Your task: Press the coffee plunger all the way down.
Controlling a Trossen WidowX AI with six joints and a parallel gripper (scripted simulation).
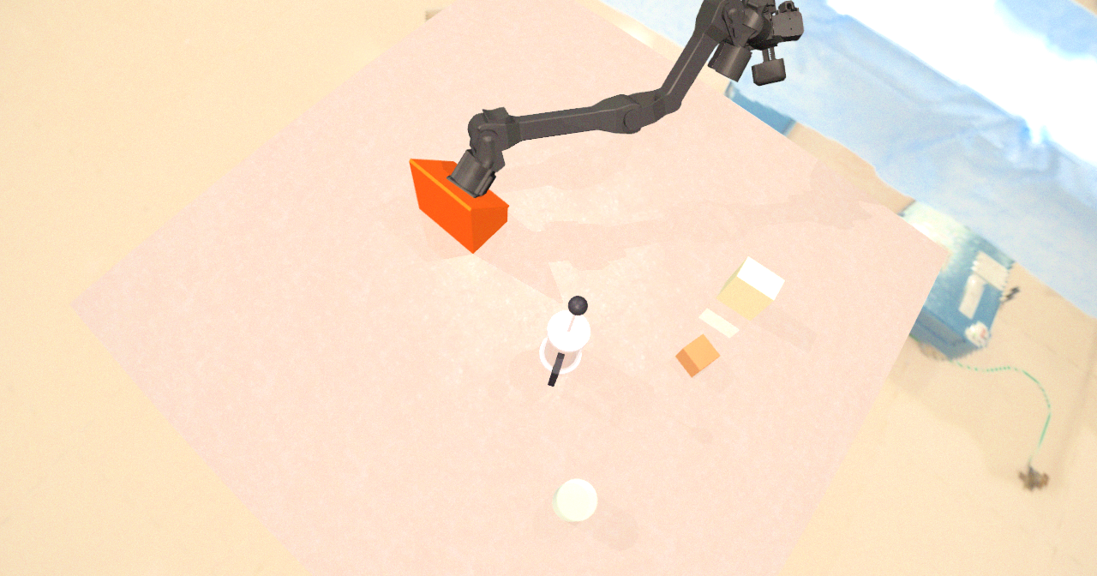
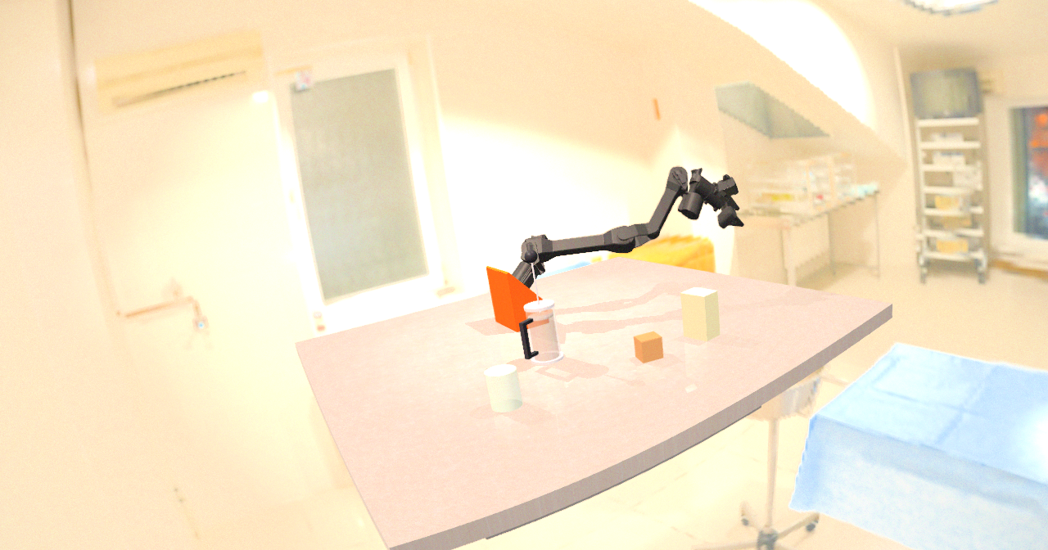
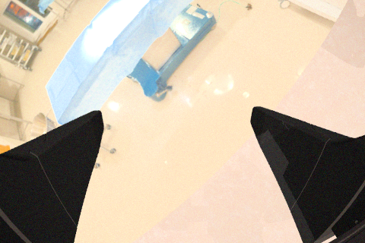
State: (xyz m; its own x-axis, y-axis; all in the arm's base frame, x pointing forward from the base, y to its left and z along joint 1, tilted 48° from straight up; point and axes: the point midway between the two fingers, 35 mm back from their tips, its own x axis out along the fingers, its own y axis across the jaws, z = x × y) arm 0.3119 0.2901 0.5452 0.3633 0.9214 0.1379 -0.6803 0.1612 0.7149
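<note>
Now: the coffee press 3 cm behind my gripper tip, 78 cm to the right of it and 7 cm below it.
</note>
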